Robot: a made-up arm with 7 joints.
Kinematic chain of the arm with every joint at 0, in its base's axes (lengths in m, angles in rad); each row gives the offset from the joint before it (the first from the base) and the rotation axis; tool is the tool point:
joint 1: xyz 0 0 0.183 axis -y
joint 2: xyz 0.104 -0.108 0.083 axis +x
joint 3: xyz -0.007 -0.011 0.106 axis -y
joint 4: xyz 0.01 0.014 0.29 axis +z
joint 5: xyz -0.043 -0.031 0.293 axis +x
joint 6: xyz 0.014 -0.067 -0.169 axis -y
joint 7: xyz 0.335 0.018 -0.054 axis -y
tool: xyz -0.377 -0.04 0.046
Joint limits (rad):
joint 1: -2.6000..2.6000
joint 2: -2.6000..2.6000
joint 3: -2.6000..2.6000
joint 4: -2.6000..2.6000
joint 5: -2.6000..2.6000
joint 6: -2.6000..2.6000
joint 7: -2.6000..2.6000
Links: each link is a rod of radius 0.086 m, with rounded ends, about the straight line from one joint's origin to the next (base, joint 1, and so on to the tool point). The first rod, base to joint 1, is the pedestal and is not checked.
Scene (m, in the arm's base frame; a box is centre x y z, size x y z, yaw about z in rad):
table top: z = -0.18
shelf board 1: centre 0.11 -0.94 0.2 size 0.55 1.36 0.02 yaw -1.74
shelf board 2: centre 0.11 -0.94 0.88 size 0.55 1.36 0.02 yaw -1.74
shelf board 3: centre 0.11 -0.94 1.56 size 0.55 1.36 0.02 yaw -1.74
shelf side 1: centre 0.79 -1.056 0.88 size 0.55 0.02 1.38 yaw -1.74
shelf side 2: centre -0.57 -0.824 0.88 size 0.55 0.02 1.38 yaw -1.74
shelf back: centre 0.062 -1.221 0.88 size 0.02 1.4 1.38 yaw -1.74
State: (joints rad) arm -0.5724 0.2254 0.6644 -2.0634 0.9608 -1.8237 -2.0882
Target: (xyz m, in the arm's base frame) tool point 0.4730 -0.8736 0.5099
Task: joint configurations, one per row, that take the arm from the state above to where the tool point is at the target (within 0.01 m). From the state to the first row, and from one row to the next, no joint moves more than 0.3 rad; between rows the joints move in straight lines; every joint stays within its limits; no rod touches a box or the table.
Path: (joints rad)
1: -0.5509 0.3236 0.6984 -2.1357 1.1740 -1.7721 -2.1169
2: -0.5294 0.4219 0.7324 -2.2080 1.3872 -1.7205 -2.1457

